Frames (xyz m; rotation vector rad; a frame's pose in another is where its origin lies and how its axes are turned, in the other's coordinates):
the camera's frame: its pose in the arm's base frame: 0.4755 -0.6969 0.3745 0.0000 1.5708 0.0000
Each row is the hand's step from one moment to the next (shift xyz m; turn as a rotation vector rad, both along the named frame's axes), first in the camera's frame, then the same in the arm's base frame.
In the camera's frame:
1: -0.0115 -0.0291 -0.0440 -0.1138 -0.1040 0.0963
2: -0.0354 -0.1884 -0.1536 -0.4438 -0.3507 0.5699
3: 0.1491 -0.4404 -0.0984 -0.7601 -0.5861 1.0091
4: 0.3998 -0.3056 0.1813 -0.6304 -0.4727 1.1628
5: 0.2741 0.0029 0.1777 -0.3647 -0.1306 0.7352
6: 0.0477 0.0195 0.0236 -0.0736 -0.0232 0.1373
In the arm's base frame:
1: -0.0440 -0.0291 0.0115 0.0963 -0.1040 0.1138
2: -0.1536 -0.1884 0.0354 0.5699 -0.3507 0.4438
3: -0.0984 -0.4404 -0.1491 1.0091 -0.5861 0.7601
4: 0.1813 -0.3056 -0.3998 1.1628 -0.4727 0.6304
5: 0.1777 0.0029 -0.2741 0.7352 -0.1306 0.3647
6: 0.0236 0.0195 -0.0477 0.1373 -0.0232 0.0736

